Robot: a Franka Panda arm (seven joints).
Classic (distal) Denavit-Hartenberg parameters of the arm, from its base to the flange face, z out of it. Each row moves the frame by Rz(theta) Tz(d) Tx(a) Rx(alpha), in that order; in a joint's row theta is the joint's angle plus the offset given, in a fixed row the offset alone. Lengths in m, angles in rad.
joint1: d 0.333, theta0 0, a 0, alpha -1.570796
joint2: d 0, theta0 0, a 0, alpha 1.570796
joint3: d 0.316, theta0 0, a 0.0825, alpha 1.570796
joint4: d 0, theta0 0, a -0.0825, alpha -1.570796
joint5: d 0.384, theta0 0, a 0, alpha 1.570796
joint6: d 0, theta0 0, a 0.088, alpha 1.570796
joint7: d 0.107, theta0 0, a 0, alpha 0
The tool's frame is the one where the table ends.
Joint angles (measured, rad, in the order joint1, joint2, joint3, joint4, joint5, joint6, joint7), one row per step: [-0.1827, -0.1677, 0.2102, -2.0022, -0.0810, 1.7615, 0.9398]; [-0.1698, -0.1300, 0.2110, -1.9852, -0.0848, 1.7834, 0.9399]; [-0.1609, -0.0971, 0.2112, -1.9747, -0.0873, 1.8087, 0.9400]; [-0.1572, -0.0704, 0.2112, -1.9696, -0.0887, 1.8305, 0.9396]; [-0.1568, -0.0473, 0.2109, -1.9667, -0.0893, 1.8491, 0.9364]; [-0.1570, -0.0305, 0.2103, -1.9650, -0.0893, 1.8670, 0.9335]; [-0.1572, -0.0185, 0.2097, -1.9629, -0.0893, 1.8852, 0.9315]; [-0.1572, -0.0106, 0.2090, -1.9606, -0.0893, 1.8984, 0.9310]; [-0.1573, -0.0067, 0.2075, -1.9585, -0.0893, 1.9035, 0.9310]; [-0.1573, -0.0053, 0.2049, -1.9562, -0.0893, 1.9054, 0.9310]
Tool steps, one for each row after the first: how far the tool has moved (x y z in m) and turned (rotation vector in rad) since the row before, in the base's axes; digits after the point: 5 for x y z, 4 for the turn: [0.01154, 0.00606, -0.00896, 0.0046, -0.0017, 0.0176]; [0.00994, 0.00415, -0.00972, 0.0052, -0.0032, 0.0127]; [0.00755, 0.00158, -0.00964, 0.0049, -0.0004, 0.0068]; [0.00615, -0.00021, -0.00924, 0.0050, 0.0018, 0.0053]; [0.00479, -0.00050, -0.00665, 0.0044, -0.0026, 0.0037]; [0.00412, -0.00038, -0.00395, 0.0037, -0.0081, 0.0028]; [0.00298, -0.00032, -0.00208, 0.0025, -0.0076, 0.0009]; [0.00151, -0.00086, -0.00070, 0.0012, -0.0033, -0.0012]; [0.00086, -0.00141, 0.00048, 0.0005, -0.0028, -0.0024]
